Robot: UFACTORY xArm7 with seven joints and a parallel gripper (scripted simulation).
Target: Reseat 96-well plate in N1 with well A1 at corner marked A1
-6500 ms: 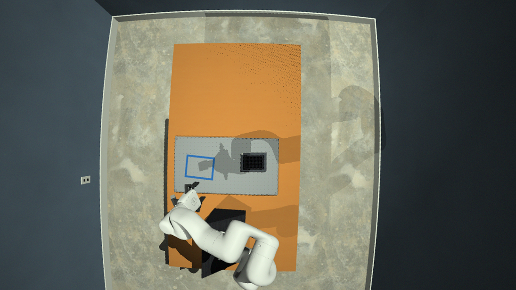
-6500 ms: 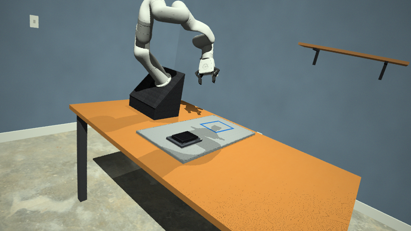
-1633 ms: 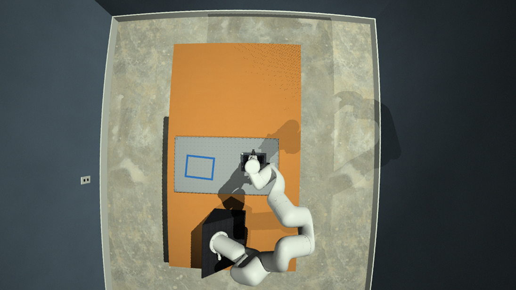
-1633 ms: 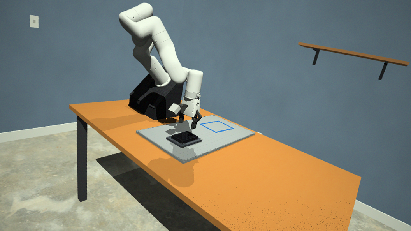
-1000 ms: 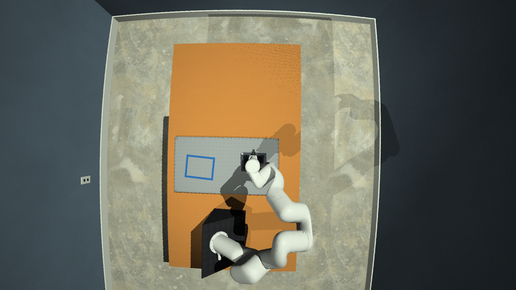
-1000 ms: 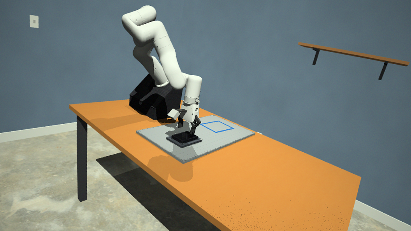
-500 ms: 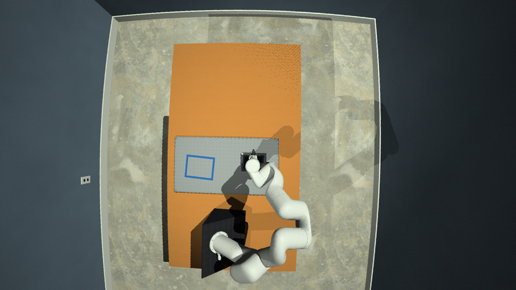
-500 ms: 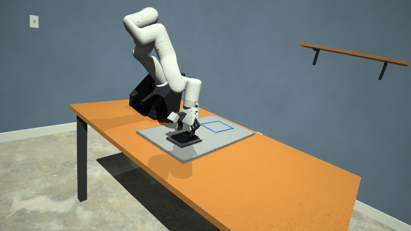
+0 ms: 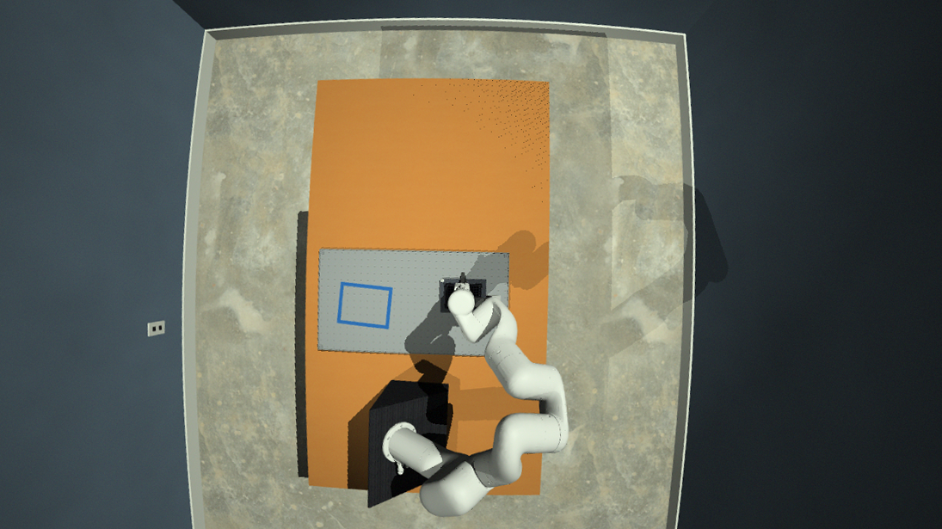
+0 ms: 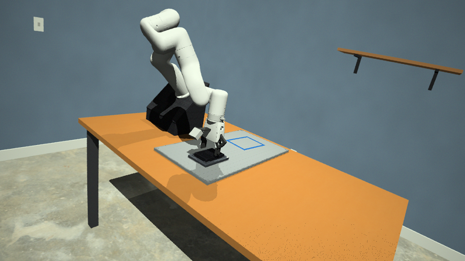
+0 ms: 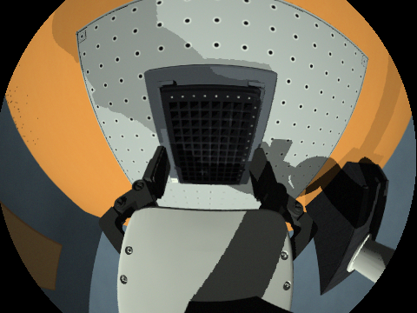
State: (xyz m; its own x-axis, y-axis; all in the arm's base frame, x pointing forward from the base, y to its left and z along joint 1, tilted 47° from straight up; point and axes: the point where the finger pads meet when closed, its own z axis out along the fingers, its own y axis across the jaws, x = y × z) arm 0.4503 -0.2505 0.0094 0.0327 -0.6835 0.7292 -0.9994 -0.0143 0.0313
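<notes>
Now: the black 96-well plate 30 mm below my hand. The rest, counted from my hand: dark plate nest N1: 40 mm below; then white A1 mark: 50 mm ahead, 80 mm to the left, 30 mm below.
</notes>
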